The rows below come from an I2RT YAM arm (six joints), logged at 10 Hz.
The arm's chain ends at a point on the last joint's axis. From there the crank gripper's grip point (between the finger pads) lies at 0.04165 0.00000 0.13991 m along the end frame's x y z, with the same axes.
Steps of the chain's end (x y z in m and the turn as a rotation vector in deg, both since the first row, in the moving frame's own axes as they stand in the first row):
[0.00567 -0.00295 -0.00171 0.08 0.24 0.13]
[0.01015 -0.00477 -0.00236 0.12 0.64 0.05]
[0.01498 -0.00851 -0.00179 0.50 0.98 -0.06]
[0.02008 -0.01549 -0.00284 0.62 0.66 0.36]
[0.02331 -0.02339 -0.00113 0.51 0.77 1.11]
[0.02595 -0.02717 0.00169 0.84 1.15 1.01]
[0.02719 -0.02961 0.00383 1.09 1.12 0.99]
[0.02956 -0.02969 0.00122 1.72 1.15 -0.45]
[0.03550 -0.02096 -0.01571 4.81 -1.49 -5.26]
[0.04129 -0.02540 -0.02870 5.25 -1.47 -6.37]
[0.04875 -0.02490 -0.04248 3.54 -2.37 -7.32]
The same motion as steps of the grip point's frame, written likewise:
[0.00626 -0.00305 -0.00189 0.08 0.24 0.13]
[0.01171 -0.00503 -0.00283 0.12 0.64 0.05]
[0.01737 -0.00977 -0.00253 0.50 0.98 -0.06]
[0.02169 -0.01673 -0.00334 0.62 0.66 0.36]
[0.02519 -0.02381 -0.00170 0.51 0.77 1.11]
[0.02876 -0.02846 0.00082 0.84 1.15 1.01]
[0.02993 -0.03152 0.00297 1.09 1.12 0.99]
[0.03234 -0.03421 0.00029 1.72 1.15 -0.45]
[0.03114 -0.03637 -0.01533 4.81 -1.49 -5.26]
[0.03673 -0.04264 -0.02848 5.25 -1.47 -6.37]
[0.04206 -0.03850 -0.04131 3.54 -2.37 -7.32]

